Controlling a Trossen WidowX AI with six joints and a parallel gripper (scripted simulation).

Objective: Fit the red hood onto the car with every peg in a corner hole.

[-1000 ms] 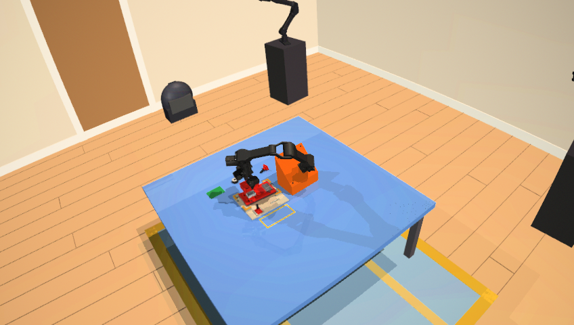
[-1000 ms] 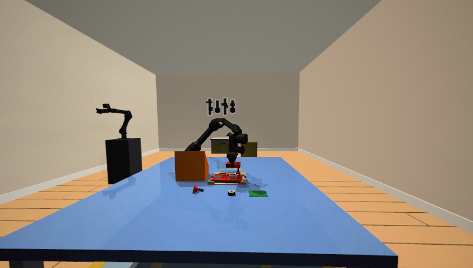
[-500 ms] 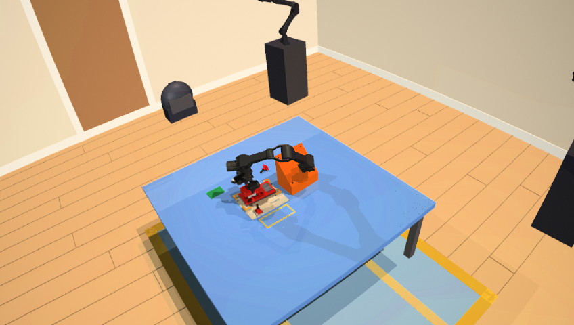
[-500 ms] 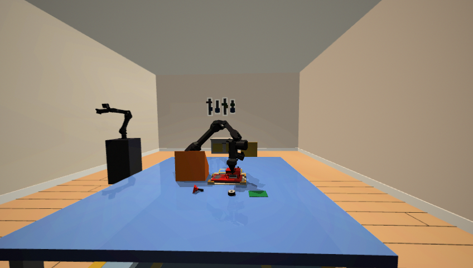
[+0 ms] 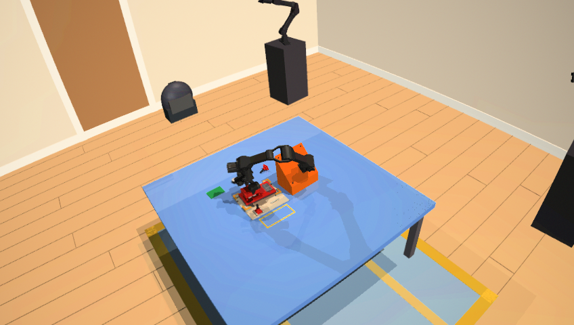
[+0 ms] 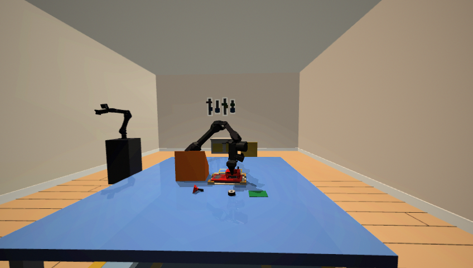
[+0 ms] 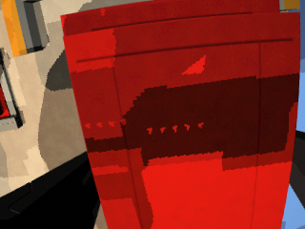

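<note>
The red hood is 10 mm above my gripper tip. From my gripper tip the other things lie so: dark ring 20 mm behind, 190 mm to the right, 50 mm below; then green pad 130 mm ahead, 200 mm to the right, 50 mm below.
</note>
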